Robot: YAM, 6 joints.
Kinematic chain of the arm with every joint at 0, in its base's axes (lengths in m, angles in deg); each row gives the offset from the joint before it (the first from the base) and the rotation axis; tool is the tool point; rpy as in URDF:
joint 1: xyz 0 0 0.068 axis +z
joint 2: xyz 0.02 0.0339 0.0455 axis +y
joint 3: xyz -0.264 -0.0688 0 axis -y
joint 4: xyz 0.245 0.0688 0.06 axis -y
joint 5: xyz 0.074 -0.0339 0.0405 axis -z
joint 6: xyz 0.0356 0 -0.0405 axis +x
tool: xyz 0 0 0 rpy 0 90 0
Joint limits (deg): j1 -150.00..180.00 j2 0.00..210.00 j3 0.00..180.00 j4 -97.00..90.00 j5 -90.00..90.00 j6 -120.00..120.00
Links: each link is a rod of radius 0.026 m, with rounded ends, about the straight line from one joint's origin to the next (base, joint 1, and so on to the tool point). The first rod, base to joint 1, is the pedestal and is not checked.
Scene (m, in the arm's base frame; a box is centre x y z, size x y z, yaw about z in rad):
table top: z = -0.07
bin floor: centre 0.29 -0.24 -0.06 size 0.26 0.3 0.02 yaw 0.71
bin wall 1: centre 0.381 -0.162 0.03 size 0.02 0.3 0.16 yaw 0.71
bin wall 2: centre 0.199 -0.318 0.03 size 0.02 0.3 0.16 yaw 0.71
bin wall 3: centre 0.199 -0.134 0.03 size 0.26 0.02 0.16 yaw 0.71
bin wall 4: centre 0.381 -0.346 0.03 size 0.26 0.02 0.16 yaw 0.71
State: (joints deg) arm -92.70 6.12 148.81 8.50 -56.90 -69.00
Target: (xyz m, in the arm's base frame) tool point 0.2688 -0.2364 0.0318
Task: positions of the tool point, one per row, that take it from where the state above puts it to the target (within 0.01 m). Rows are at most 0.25 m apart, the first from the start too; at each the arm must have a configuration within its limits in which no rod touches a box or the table.
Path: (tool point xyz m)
1: 0.0096 0.4576 0.4613
2: -0.0120 0.3069 0.5864
3: 0.0004 0.1284 0.6479
4: 0.0460 -0.0474 0.6408
5: 0.1142 -0.1920 0.5706
6: 0.1880 -0.2855 0.4522
7: 0.2480 -0.3197 0.3069
8: 0.2778 -0.2985 0.1591
9: 0.2688 -0.2364 0.0318

